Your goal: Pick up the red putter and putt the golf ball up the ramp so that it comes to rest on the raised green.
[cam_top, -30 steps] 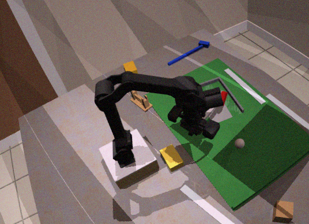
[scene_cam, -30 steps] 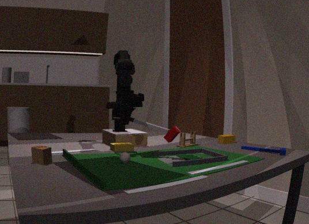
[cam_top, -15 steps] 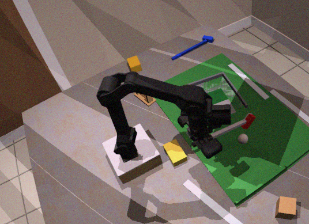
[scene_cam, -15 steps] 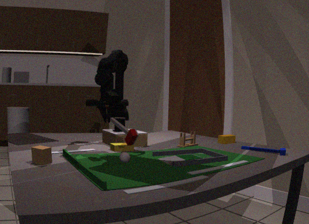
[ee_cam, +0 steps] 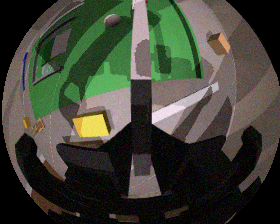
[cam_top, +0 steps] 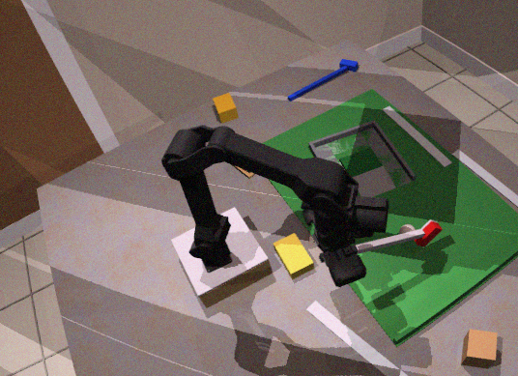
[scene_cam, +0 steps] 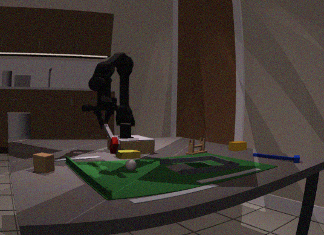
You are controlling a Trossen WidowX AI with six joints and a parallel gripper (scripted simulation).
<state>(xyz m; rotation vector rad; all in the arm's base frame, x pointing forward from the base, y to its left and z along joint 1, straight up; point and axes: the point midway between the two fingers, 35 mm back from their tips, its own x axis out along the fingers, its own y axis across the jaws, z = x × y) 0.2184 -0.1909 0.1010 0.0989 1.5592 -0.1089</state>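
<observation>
The red putter is 120 mm ahead of my gripper tip and 10 mm to the right of it. Round my gripper tip: green mat 260 mm ahead, 190 mm to the left, 140 mm below; golf ball 220 mm ahead, 110 mm below, 30 mm to the left; brown cube 300 mm to the right, 180 mm ahead, 110 mm below.
</observation>
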